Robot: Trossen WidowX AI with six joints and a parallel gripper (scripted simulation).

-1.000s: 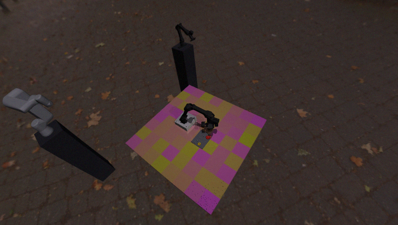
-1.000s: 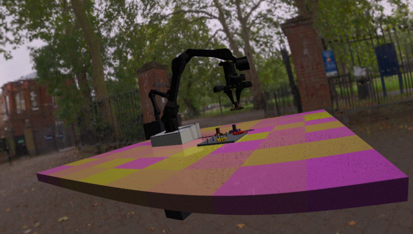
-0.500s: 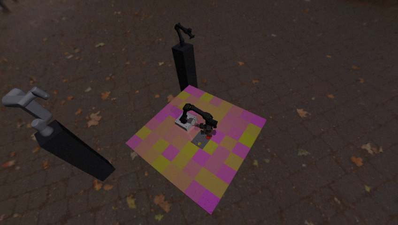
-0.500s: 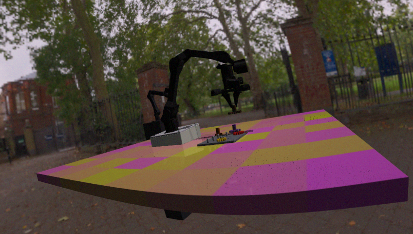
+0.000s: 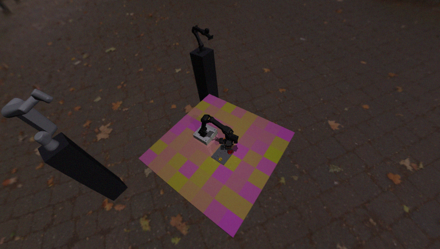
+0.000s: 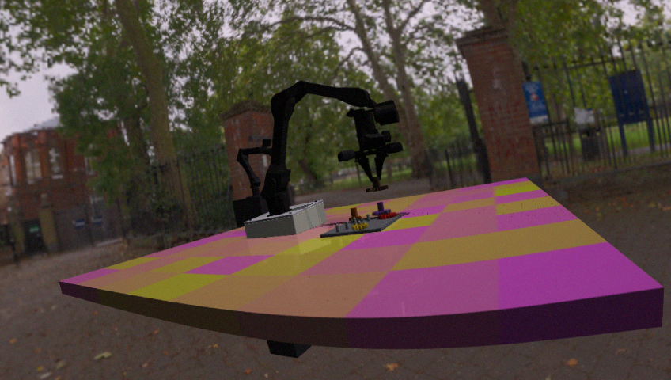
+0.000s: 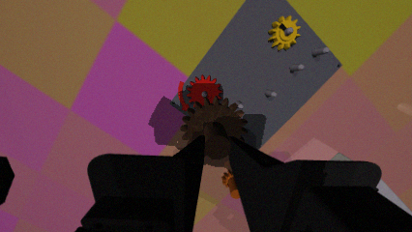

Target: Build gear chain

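The red gear is 100 mm below my gripper tip, 20 mm ahead of it and 10 mm to the right of it. The rest, counted from my gripper tip: brown gear: 10 mm below; orange gear: 120 mm behind, 100 mm below, 80 mm to the left; red arrow: 110 mm below, 40 mm ahead, 10 mm to the left.
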